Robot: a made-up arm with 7 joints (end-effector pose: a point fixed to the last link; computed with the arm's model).
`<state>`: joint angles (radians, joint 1 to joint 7).
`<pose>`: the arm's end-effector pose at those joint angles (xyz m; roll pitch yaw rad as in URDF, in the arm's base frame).
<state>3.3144 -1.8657 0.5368 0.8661 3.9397 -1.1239 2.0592</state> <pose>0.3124 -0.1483 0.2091 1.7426 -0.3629 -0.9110</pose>
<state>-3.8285 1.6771 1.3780 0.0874 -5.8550 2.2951 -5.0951</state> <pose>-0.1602 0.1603 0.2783 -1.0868 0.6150 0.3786</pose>
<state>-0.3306 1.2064 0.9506 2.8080 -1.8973 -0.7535 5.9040</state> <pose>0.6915 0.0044 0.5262 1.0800 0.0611 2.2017</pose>
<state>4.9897 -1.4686 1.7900 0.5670 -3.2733 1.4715 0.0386</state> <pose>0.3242 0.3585 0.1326 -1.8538 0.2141 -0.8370</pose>
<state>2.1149 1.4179 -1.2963 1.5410 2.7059 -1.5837 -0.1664</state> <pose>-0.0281 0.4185 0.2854 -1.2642 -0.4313 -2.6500</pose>
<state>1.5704 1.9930 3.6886 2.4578 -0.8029 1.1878 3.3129</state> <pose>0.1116 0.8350 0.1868 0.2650 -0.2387 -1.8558</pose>
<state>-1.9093 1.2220 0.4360 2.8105 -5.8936 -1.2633 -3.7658</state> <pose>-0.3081 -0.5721 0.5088 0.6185 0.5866 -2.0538</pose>
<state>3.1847 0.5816 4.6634 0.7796 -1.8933 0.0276 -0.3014</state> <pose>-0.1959 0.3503 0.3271 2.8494 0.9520 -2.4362</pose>
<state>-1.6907 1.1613 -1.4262 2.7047 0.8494 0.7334 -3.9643</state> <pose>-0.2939 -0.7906 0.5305 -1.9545 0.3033 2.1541</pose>
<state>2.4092 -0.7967 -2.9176 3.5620 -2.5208 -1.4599 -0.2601</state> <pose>0.4287 -0.2409 0.6212 2.4091 1.4495 2.4776</pose>
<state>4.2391 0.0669 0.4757 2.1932 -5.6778 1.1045 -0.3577</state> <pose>0.0264 -0.4461 0.8893 -2.6395 -1.1407 -1.5203</pose>
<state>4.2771 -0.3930 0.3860 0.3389 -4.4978 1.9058 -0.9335</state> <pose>0.2021 -0.1764 0.4672 -1.3233 -0.1047 -1.6113</pose>
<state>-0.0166 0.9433 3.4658 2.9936 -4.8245 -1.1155 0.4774</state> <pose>0.5088 0.1634 0.6724 1.0770 0.1633 2.7904</pose>
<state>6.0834 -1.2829 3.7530 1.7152 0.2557 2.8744 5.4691</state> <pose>-0.4349 -0.0630 0.1895 -0.8564 -0.1668 -1.2467</pose>
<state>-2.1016 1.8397 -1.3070 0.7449 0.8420 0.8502 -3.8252</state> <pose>-0.3711 0.0718 0.0540 -1.9181 -0.3237 -0.4897</pose>
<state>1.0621 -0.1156 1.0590 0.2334 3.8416 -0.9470 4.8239</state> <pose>-0.1298 -0.0628 0.4135 2.4763 0.0381 -0.2105</pose>
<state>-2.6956 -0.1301 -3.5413 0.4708 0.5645 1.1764 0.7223</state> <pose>0.2304 0.0643 0.2701 2.6076 0.7095 -1.3430</pose>
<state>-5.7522 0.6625 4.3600 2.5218 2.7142 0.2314 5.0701</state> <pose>0.4697 -0.0551 0.9284 -0.1056 -0.7173 -3.1070</pose>
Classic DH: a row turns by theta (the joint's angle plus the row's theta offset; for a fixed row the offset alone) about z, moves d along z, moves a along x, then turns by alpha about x. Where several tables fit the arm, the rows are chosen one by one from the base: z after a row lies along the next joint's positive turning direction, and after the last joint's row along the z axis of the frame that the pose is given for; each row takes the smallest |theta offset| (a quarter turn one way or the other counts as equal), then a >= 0, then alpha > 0; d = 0 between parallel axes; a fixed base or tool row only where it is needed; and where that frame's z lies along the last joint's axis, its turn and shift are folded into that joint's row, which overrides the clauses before.
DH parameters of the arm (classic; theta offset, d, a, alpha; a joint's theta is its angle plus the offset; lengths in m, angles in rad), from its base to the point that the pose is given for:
joint 1: 0 0.2168 0 -1.5708
joint 2: 0 0 0 1.5708
joint 3: 0 0.4617 0.0586 1.5708
joint 4: 0 0 0.0557 1.5708
joint 5: 0 0.246 0 1.5708
joint 6: 0 0 0.1178 -1.5708
joint 7: 0 0.1504 0 0

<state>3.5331 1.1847 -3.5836 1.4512 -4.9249 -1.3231 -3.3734</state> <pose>-0.3100 -0.4047 0.5486 1.6889 -0.7547 0.0852</pose>
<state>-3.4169 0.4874 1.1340 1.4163 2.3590 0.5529 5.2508</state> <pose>-0.5061 -0.3170 0.4964 -1.3758 0.2309 2.7579</pose>
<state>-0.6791 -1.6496 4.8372 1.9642 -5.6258 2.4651 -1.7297</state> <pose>-0.5279 0.0863 0.3283 1.0840 -0.6509 1.8684</pose>
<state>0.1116 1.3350 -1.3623 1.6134 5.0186 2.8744 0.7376</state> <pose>0.4607 -0.1660 0.4290 -0.2976 -1.1338 -0.8884</pose>
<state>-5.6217 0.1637 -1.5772 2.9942 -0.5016 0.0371 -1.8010</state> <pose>0.1342 0.1483 1.0768 0.0342 0.2276 -0.0889</pose>
